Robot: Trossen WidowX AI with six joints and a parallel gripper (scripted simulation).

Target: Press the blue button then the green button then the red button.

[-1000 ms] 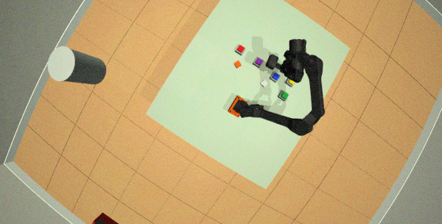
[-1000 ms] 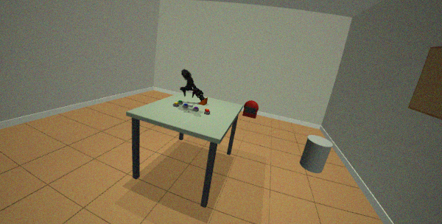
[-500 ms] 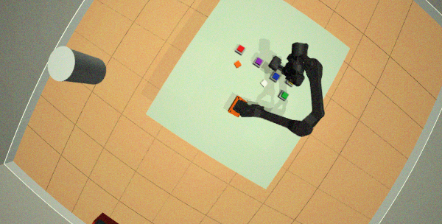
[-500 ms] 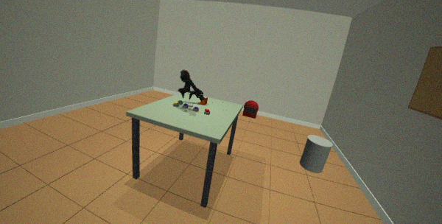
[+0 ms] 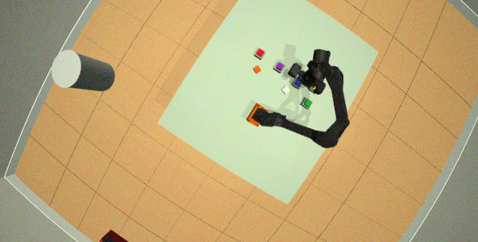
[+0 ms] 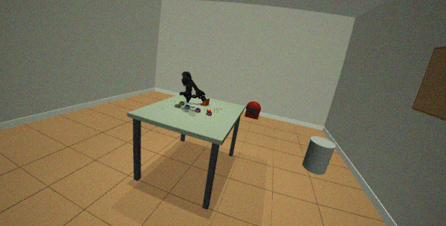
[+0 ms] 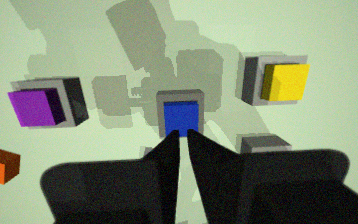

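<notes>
My gripper tip is 3 cm above the blue button. Also, from my gripper tip: yellow button 10 cm to the right, 3 cm below, 3 cm ahead; then green button 11 cm to the right, 6 cm behind, 3 cm below; then white block 7 cm behind, 6 cm below, 3 cm to the left.
</notes>
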